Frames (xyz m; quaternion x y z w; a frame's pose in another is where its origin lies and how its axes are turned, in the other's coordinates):
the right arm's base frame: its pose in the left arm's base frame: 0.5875 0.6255 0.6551 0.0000 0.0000 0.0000 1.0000
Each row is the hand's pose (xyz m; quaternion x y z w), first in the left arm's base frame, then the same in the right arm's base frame.
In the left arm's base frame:
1: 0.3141 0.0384 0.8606 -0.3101 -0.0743 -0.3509 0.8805
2: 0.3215 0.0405 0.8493 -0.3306 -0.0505 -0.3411 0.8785
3: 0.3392 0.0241 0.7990 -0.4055 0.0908 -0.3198 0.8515
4: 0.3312 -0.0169 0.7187 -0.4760 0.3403 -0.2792 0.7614
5: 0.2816 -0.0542 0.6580 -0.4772 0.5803 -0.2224 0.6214
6: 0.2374 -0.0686 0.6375 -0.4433 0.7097 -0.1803 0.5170
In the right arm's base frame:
1: -0.2734 -0.5871 0.2055 -0.3101 -0.0743 -0.3509 0.8805
2: -0.2660 -0.5850 0.1942 -0.3306 -0.0505 -0.3411 0.8785
3: -0.2483 -0.6014 0.1439 -0.4055 0.0908 -0.3198 0.8515
4: -0.2563 -0.6424 0.0636 -0.4760 0.3403 -0.2792 0.7614
5: -0.3059 -0.6797 0.0029 -0.4772 0.5803 -0.2224 0.6214
6: -0.3501 -0.6941 -0.0176 -0.4433 0.7097 -0.1803 0.5170

